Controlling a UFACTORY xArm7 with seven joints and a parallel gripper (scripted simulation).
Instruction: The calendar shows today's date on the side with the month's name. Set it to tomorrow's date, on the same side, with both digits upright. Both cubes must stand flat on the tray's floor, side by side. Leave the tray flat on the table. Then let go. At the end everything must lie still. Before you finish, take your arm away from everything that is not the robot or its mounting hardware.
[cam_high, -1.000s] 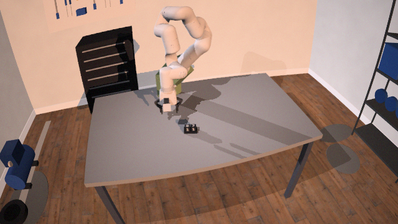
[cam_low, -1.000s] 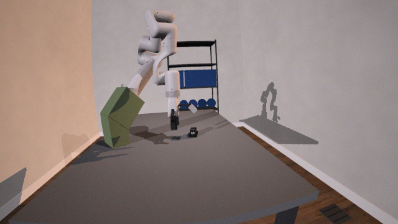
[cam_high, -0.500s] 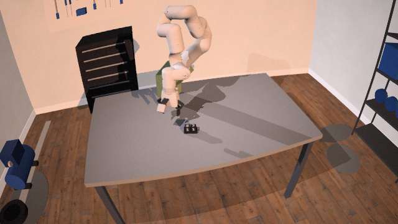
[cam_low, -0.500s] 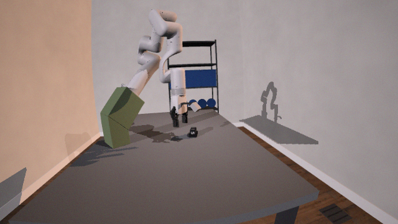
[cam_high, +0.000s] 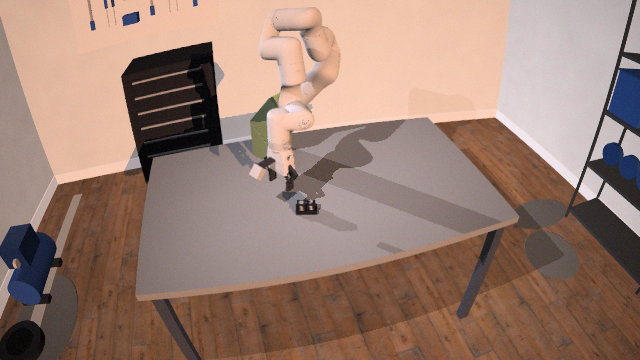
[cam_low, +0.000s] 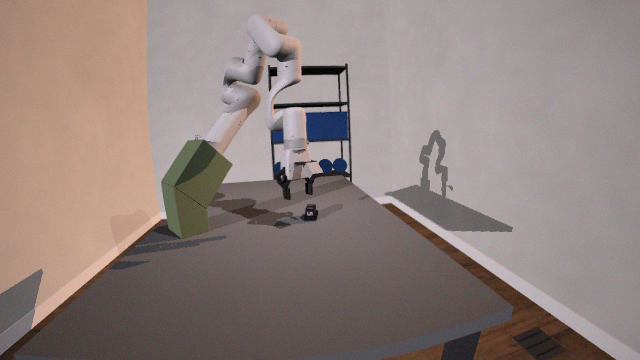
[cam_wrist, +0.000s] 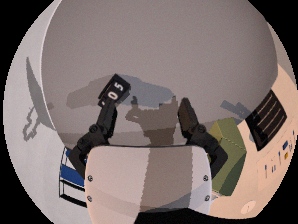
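Now: the black calendar tray 3 cm ahead of my hand, 9 cm to the left of it and 10 cm below it.
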